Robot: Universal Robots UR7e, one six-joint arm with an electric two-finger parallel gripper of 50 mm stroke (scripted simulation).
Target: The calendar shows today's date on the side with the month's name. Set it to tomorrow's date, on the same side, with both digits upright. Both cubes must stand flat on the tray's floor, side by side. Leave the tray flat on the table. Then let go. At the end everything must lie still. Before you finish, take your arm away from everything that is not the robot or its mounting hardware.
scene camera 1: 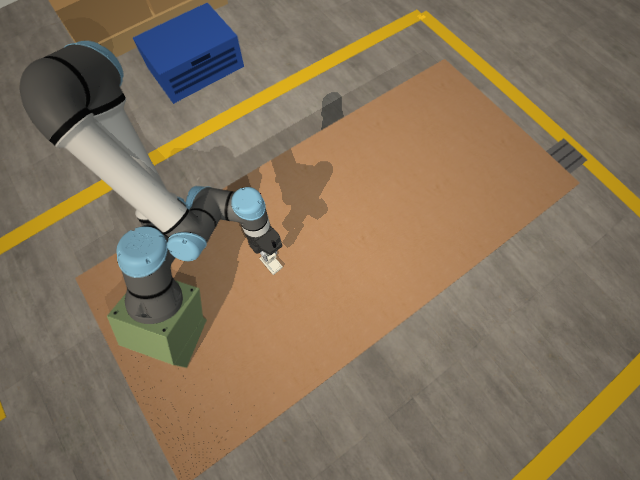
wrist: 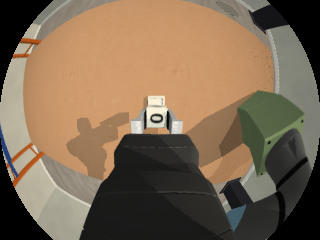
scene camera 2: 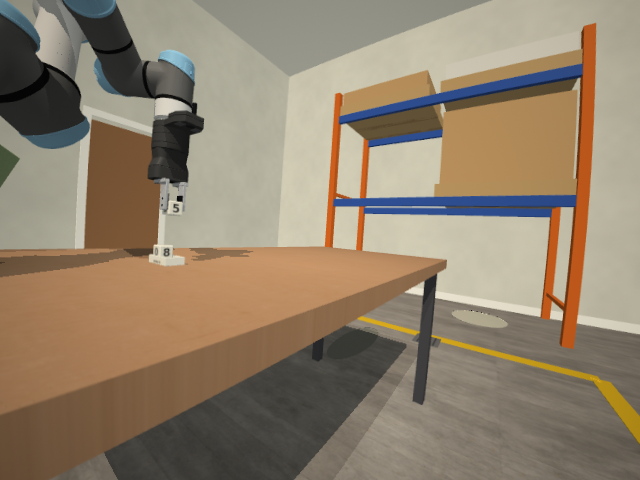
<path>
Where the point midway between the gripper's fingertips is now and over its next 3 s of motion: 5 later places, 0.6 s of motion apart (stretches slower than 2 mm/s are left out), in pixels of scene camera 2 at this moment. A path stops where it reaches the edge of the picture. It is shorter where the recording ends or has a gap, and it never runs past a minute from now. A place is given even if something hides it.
The gripper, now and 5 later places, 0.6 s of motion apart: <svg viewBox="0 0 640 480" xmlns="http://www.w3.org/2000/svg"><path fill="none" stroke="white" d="M172 210L167 211L155 213L143 213L134 212L134 213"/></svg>
</path>
